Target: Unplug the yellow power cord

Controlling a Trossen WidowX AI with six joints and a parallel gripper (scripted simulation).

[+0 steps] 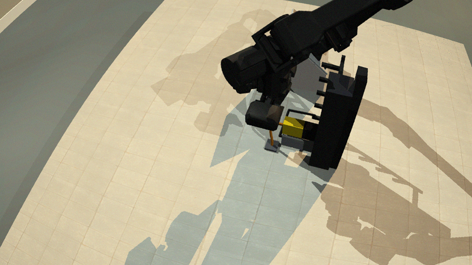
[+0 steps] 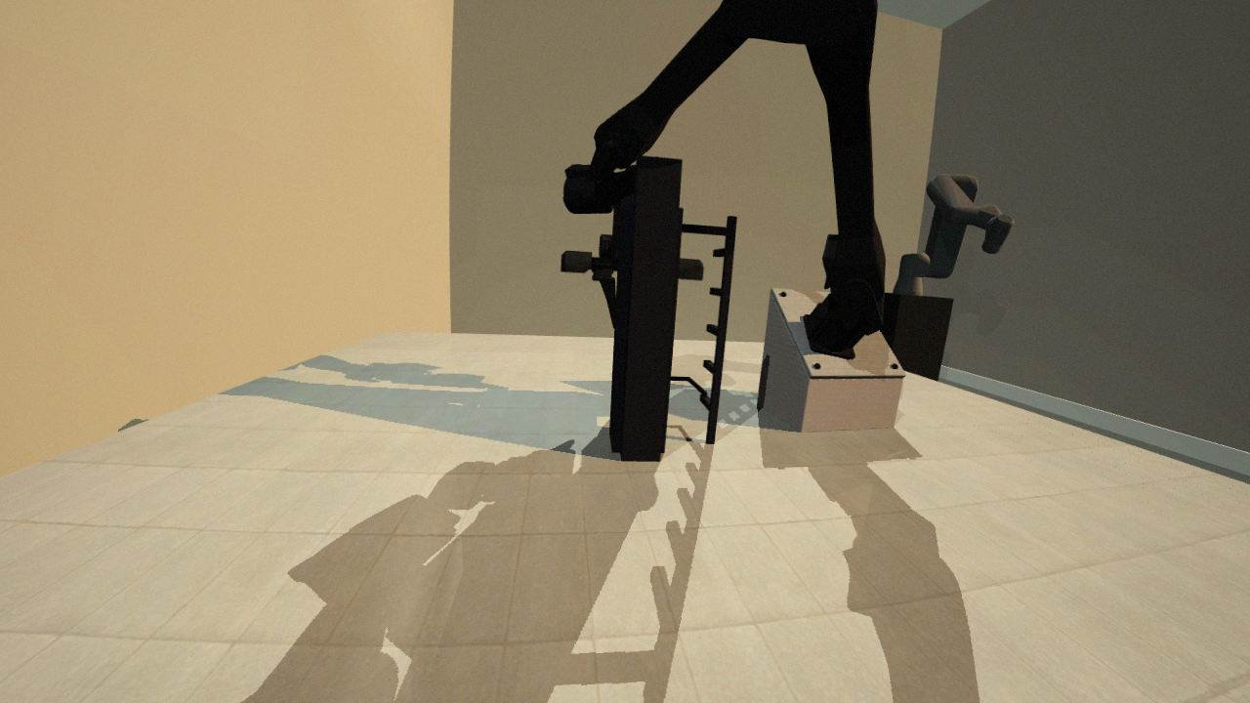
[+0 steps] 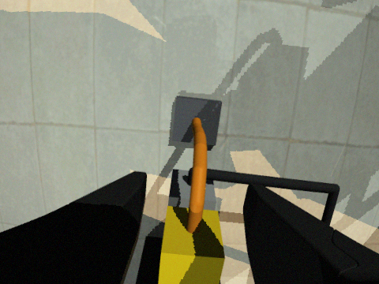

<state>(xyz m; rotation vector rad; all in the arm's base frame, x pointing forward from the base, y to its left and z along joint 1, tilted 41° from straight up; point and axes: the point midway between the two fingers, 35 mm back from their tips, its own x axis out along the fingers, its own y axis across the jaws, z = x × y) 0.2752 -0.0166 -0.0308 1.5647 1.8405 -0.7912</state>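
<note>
My gripper tip is now 70 mm to the right of the yellow plug, 10 mm past it and 10 mm above it. Round my gripper tip: small grey foot: 110 mm below, 10 mm to the left; black power strip: 140 mm to the left, 20 mm above, 10 mm behind.
</note>
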